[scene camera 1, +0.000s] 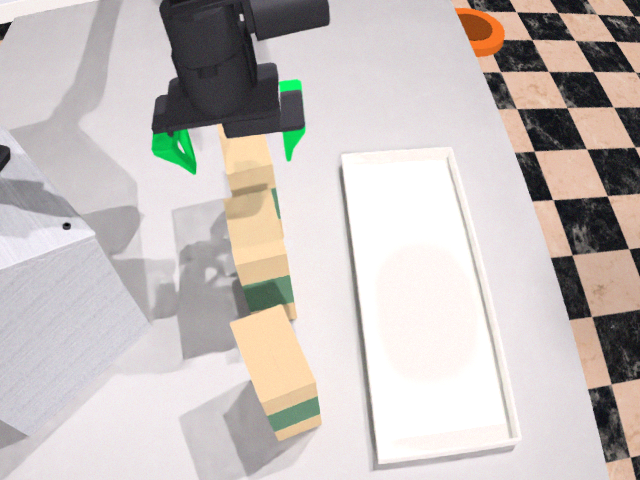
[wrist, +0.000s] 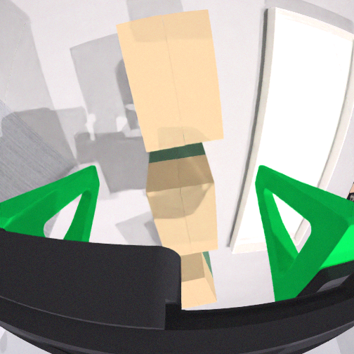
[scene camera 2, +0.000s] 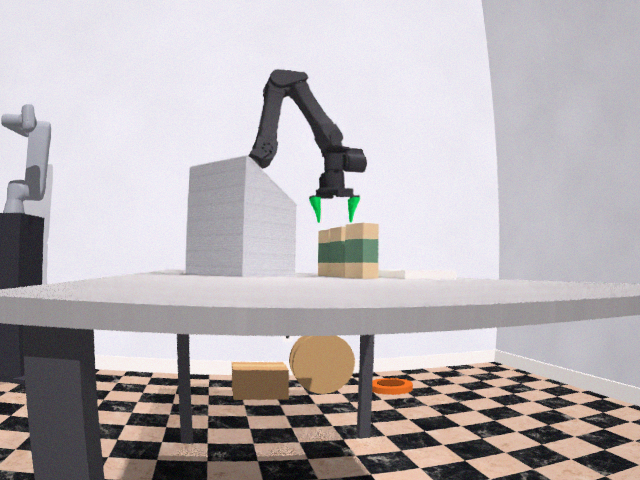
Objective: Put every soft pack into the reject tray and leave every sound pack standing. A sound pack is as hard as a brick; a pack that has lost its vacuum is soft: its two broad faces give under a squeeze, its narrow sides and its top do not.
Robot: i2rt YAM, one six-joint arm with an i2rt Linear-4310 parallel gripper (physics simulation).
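Places are measured from the arm's base along level axes (x ahead, y left, z up), in centimetres.
Pixels of known places: gripper, fingertip midpoint: (scene camera 1: 241,162) (scene camera 2: 335,222); arm's base at its link origin: (scene camera 2: 242,185).
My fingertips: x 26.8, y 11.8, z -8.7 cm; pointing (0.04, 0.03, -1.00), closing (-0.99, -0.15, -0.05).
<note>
Ahead of a thing's pixels: the offset from my fingertips to its middle.
Three beige packs with green bands stand upright in a row: the far pack {dx -0.8, dy +4.7, dz -9.0 cm} (scene camera 1: 248,155) (scene camera 2: 323,254) (wrist: 172,80), the middle pack {dx +1.9, dy -6.2, dz -9.0 cm} (scene camera 1: 255,222) (scene camera 2: 337,251) (wrist: 184,220) and the near pack {dx +5.1, dy -19.3, dz -9.0 cm} (scene camera 1: 276,356) (scene camera 2: 361,251) (wrist: 197,292), which is turned slightly. My gripper (scene camera 1: 242,166) (scene camera 2: 334,222) (wrist: 176,174) is open and empty, above the far end of the row, with its green fingertips spread left and right, higher than the pack tops. The white reject tray {dx +19.7, dy -5.0, dz -14.9 cm} (scene camera 1: 360,308) (wrist: 266,75) lies right of the row and holds no pack. Looks do not show which packs are soft.
A large grey block (scene camera 1: 67,320) (scene camera 2: 214,222) stands left of the row. The arm rises behind it in the second scene view. The table's right edge lies just beyond the tray. An orange ring (scene camera 1: 495,38) (scene camera 2: 392,389) lies on the checkered floor.
</note>
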